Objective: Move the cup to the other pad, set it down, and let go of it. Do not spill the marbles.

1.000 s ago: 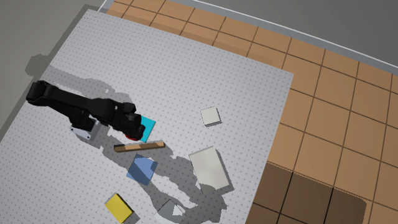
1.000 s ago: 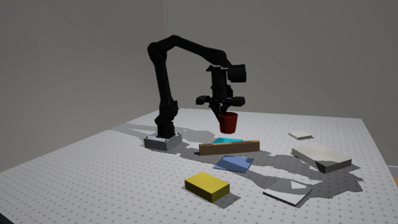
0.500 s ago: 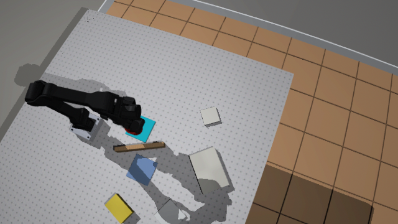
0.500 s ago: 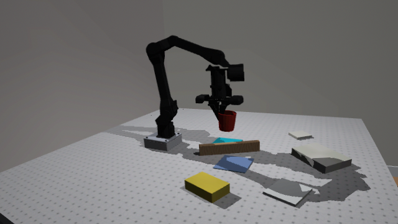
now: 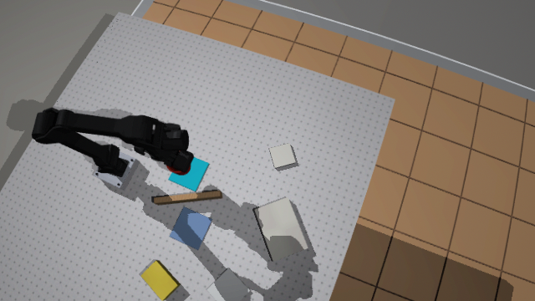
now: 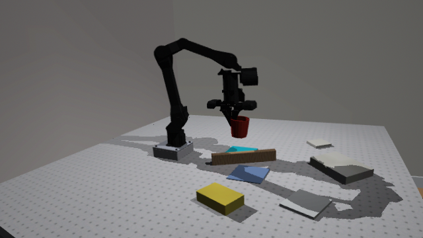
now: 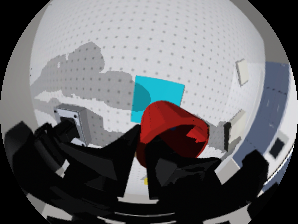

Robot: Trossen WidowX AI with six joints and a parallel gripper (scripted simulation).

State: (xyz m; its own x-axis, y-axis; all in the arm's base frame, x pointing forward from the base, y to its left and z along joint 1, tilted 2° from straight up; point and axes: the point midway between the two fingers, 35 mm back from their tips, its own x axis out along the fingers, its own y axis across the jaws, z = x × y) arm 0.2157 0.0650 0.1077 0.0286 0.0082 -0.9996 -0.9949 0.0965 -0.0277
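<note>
My gripper tip is now 30 mm short of the cyan pad and 120 mm above it. From my gripper tip the other things lie so: dark red cup 30 mm ahead, 10 mm to the right; small white tile 340 mm ahead, 150 mm to the left, 100 mm below; wooden bar 70 mm ahead, 90 mm to the right, 100 mm below.
</note>
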